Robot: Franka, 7 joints.
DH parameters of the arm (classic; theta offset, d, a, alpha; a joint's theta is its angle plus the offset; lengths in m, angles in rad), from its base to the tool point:
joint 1: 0 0.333 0 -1.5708
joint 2: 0 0 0 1.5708
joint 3: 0 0.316 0.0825 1.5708
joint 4: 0 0 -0.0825 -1.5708
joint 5: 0 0.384 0 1.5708
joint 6: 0 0 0.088 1.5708
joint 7: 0 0.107 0 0
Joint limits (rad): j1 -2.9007..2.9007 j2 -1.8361..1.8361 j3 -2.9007..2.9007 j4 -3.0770..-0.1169 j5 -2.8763..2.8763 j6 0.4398..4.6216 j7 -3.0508..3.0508
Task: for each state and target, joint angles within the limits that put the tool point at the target. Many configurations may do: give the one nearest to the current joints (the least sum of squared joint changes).
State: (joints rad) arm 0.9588 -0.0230 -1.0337 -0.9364 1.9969 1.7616 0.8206
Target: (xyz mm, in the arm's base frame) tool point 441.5 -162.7 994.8
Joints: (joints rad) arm 0.7560 -0.0017 -1.2377 -1.0579 2.0223 1.9380 0.8206
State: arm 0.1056 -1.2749 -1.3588 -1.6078 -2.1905 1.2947 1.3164
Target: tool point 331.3 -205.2 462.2
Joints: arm 0.7150 -1.1334 -0.8965 -2.7162 -2.0281 1.4813 1.3164
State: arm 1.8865 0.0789 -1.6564 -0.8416 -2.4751 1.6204 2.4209
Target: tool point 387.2 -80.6 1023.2
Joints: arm 1.8044 -0.0318 -1.7352 -1.0223 -2.3677 1.3716 2.4209
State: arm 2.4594 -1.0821 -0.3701 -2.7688 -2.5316 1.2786 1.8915
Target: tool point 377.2 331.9 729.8
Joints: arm 2.5778 -1.1647 -0.8870 -2.0204 -2.5737 1.3842 1.8915
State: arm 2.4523 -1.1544 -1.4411 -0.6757 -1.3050 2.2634 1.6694
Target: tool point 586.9 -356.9 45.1
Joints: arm 1.9069 -1.5021 -2.0591 -1.2703 -1.1923 1.7716 1.6694
